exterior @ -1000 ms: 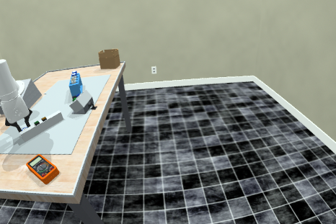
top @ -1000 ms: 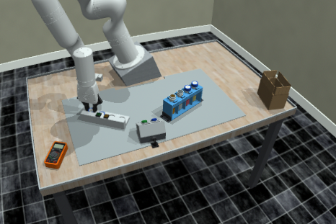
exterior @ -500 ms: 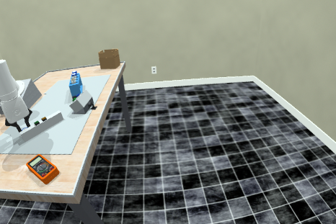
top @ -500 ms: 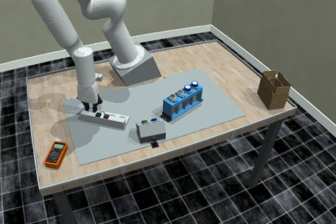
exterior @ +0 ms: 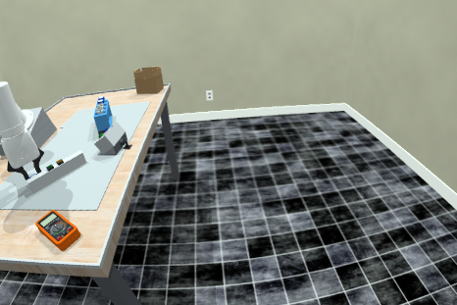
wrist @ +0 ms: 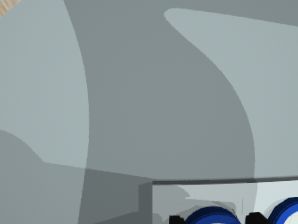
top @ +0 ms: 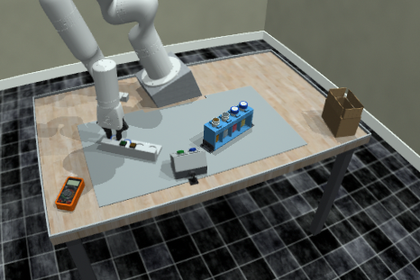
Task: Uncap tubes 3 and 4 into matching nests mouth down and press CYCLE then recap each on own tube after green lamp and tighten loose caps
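Right now the blue key is 25 cm to the left of my hand, 20 cm ahead of it and 2 cm above it. From my hand the other things lie so: green key 21 cm to the left, 20 cm ahead, 2 cm above; then blue-and-white cap 2 cm below; then key housing 23 cm to the left, 22 cm ahead, 1 cm above.
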